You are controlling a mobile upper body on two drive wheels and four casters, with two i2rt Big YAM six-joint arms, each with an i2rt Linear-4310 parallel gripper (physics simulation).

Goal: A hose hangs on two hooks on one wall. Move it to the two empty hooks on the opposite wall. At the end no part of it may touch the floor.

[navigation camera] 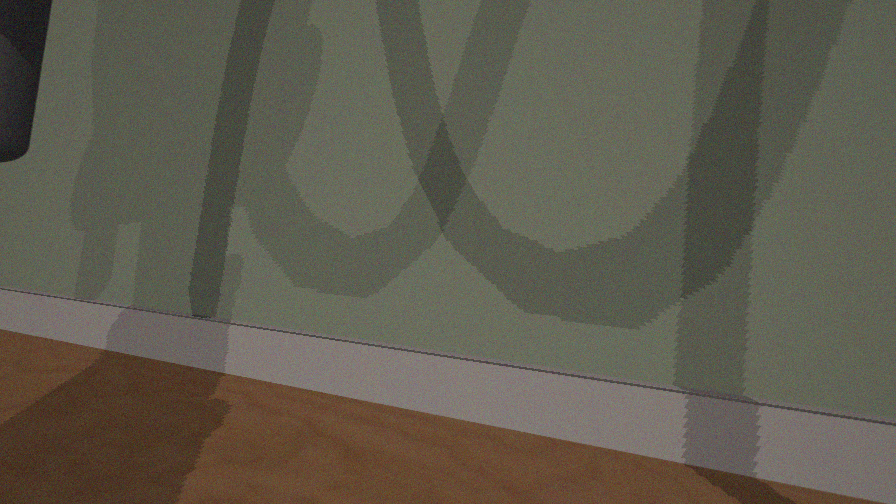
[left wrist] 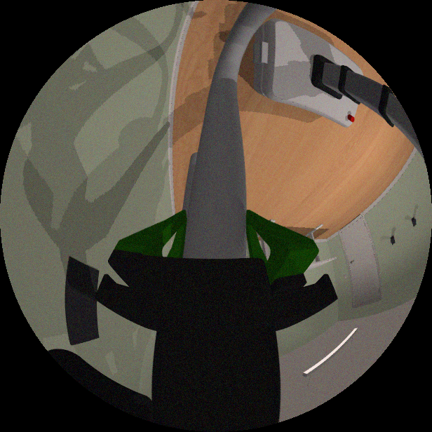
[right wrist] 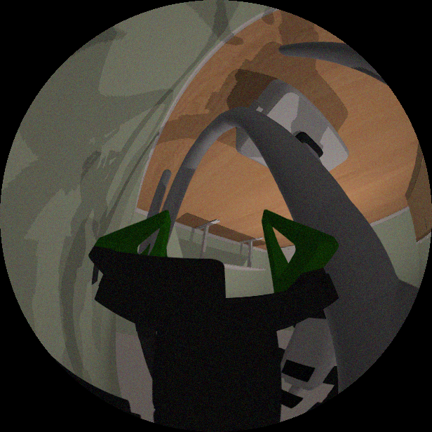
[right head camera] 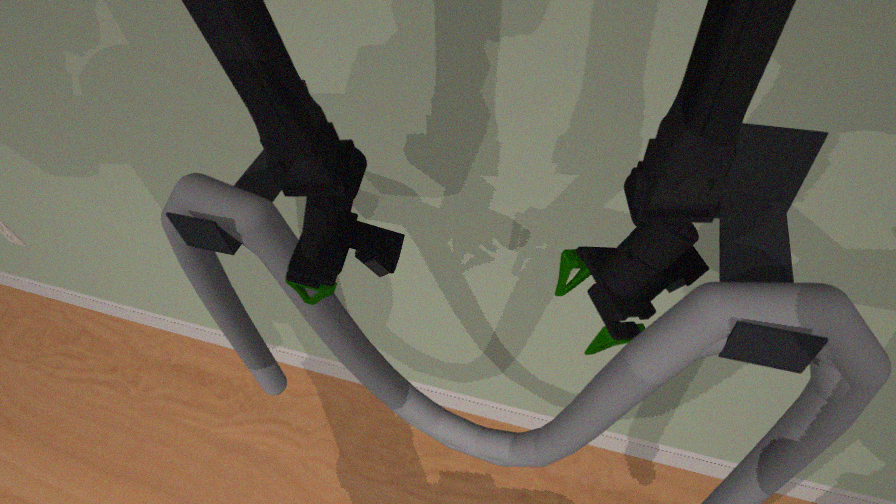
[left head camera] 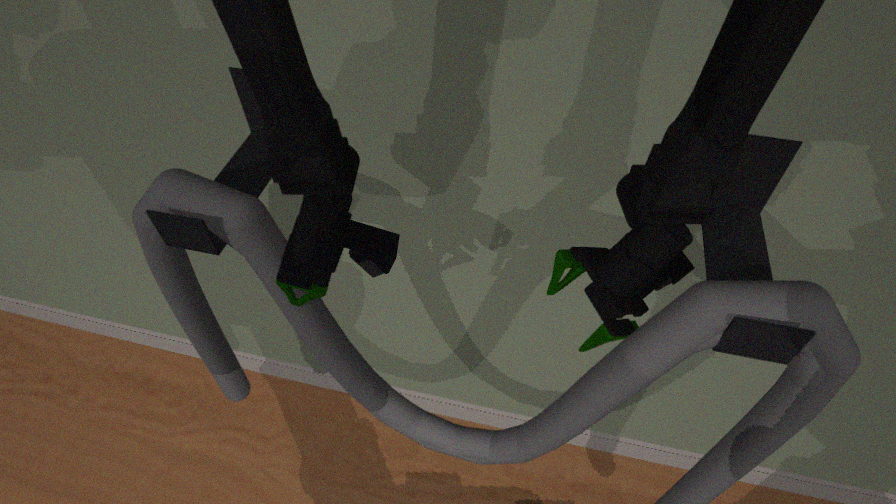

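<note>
The grey hose [left head camera: 488, 445] [right head camera: 520, 448] [left wrist: 220, 150] [right wrist: 280, 150] hangs over a dark left hook [left head camera: 187, 231] [right head camera: 203, 233] and a dark right hook [left head camera: 764, 338] [right head camera: 773, 346], sagging between them. My left gripper [left head camera: 302, 293] [right head camera: 312, 292] [left wrist: 215, 215] is shut on the hose just inside the left hook. My right gripper [left head camera: 567, 321] [right head camera: 572, 324] [right wrist: 215, 215] is open and empty; the hose passes beside its fingers, near the right hook, not between them. In the left wrist view two small empty hooks [left wrist: 392, 240] [left wrist: 414, 221] show on the far wall. The hose's right end is cut off in both head views.
The green wall [navigation camera: 563, 125] stands close in front, with a pale skirting board [navigation camera: 438, 376] above the wooden floor [navigation camera: 375, 451]. My light grey base [left wrist: 295, 75] [right wrist: 320, 145] stands on the floor. Thin-legged furniture [right wrist: 205, 237] and a pale door-like panel [left wrist: 362, 270] stand across the room.
</note>
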